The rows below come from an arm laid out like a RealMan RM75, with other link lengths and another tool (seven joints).
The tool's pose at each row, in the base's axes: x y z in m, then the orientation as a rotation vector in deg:
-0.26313, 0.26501, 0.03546, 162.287, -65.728, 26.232
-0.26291, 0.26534, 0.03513, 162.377, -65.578, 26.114
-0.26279, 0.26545, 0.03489, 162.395, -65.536, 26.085
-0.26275, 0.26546, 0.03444, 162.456, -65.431, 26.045
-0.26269, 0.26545, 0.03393, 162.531, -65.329, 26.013
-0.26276, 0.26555, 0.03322, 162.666, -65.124, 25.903
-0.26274, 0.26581, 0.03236, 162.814, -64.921, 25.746
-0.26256, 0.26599, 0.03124, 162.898, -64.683, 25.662
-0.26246, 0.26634, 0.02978, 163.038, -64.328, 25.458
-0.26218, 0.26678, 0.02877, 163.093, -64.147, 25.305
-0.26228, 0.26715, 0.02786, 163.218, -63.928, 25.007
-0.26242, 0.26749, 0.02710, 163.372, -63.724, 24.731
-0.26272, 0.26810, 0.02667, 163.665, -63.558, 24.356
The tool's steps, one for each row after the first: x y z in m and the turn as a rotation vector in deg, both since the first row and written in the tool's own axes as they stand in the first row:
-0.00017, -0.00037, 0.00032, -0.004, -0.080, -0.111
-0.00023, -0.00052, 0.00056, -0.010, -0.097, -0.141
-0.00034, -0.00052, 0.00100, 0.002, -0.128, -0.217
-0.00044, -0.00052, 0.00150, 0.029, -0.163, -0.292
-0.00076, -0.00050, 0.00215, 0.054, -0.249, -0.443
-0.00117, -0.00065, 0.00293, 0.073, -0.367, -0.596
-0.00150, -0.00084, 0.00402, 0.057, -0.413, -0.762
-0.00209, -0.00107, 0.00538, 0.017, -0.530, -1.014
-0.00249, -0.00151, 0.00635, -0.034, -0.610, -1.142
-0.00307, -0.00166, 0.00713, -0.089, -0.793, -1.308
-0.00361, -0.00176, 0.00777, -0.106, -0.978, -1.466
-0.00435, -0.00197, 0.00801, -0.032, -1.283, -1.617

